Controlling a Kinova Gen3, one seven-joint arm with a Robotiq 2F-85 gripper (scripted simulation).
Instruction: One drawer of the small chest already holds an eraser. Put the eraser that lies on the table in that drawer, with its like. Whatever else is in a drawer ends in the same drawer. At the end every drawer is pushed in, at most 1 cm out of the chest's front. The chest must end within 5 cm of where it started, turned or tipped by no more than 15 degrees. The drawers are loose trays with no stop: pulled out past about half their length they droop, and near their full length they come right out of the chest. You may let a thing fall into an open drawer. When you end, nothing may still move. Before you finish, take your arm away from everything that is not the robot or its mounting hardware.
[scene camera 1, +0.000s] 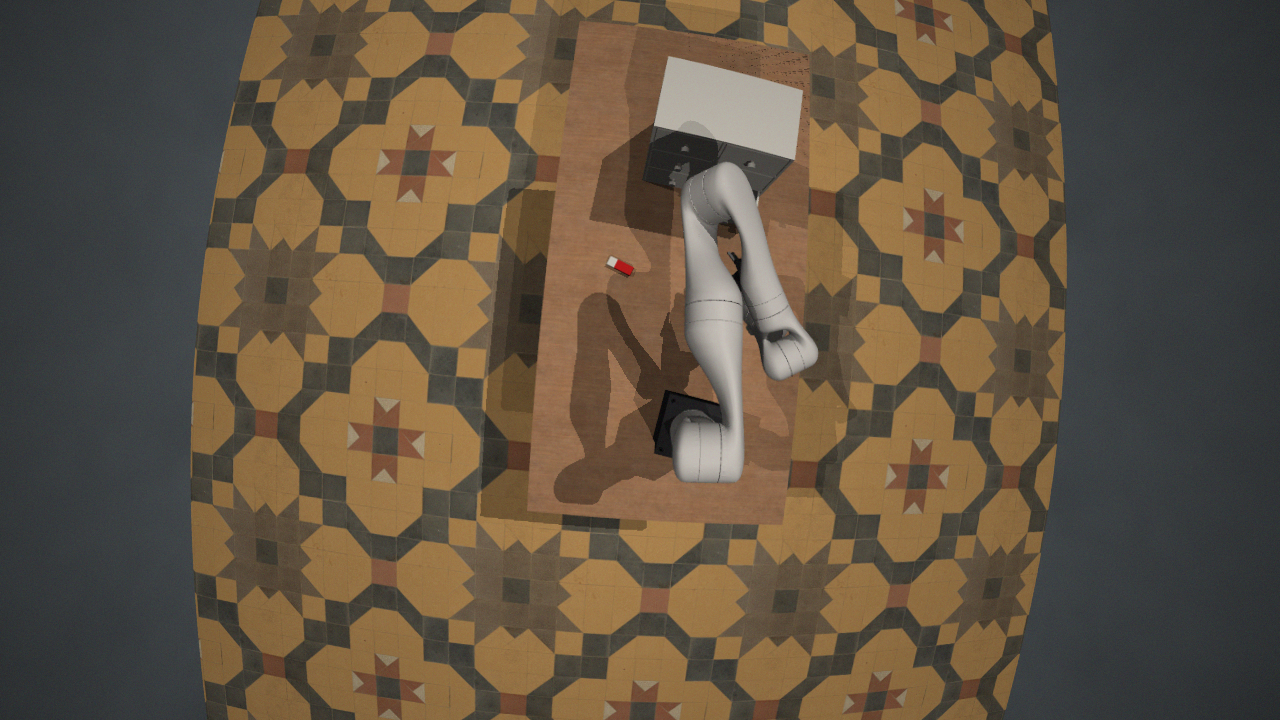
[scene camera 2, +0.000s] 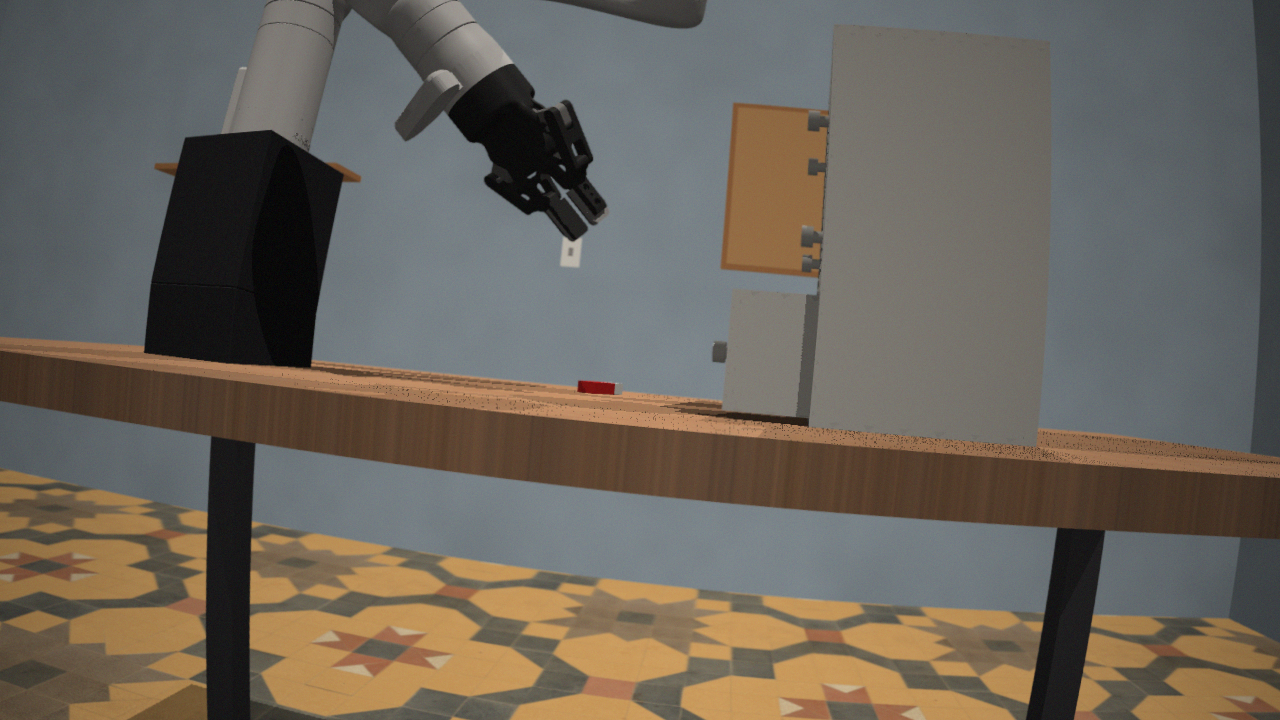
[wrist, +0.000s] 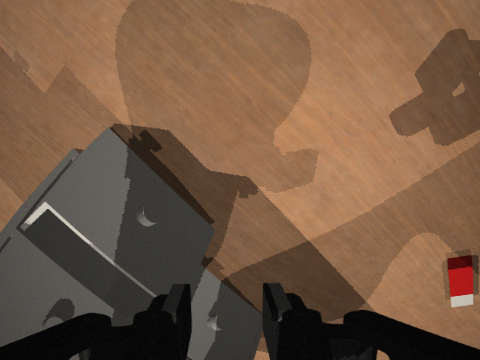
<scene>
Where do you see a grey chest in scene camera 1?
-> At 696, 99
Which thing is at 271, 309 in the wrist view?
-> My gripper.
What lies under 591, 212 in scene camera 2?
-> My gripper.
</scene>
